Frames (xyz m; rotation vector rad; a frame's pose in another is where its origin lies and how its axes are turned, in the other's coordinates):
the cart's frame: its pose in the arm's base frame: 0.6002 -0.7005 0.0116 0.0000 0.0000 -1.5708
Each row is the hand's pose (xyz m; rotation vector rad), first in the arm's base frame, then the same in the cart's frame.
Working: the arm's base frame: its pose in the cart's frame: -0.7005 -0.6002 -0.0116 0.0000 0.0000 1.5708

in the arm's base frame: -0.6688 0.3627 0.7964 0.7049 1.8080 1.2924
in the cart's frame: -1.0632 -1.2690 0.7848 0.9188 -2.0930 -1.9091
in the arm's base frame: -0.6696 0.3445 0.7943 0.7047 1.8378 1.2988
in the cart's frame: -1.0450 -1.2698 0.7827 0.9337 -2.0952 -1.8730
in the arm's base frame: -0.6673 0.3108 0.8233 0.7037 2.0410 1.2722
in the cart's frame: -1.0113 -1.2675 0.8117 1.0475 -2.1498 -1.6422
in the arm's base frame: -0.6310 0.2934 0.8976 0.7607 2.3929 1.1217
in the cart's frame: -0.9939 -1.2312 0.8860 1.1858 -2.2910 -1.2111
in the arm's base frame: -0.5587 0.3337 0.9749 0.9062 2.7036 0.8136
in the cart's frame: -1.0342 -1.1589 0.9633 1.2398 -2.4900 -0.7420
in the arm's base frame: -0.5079 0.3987 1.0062 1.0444 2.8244 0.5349
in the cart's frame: -1.0992 -1.1081 0.9946 1.2196 -2.6508 -0.4537
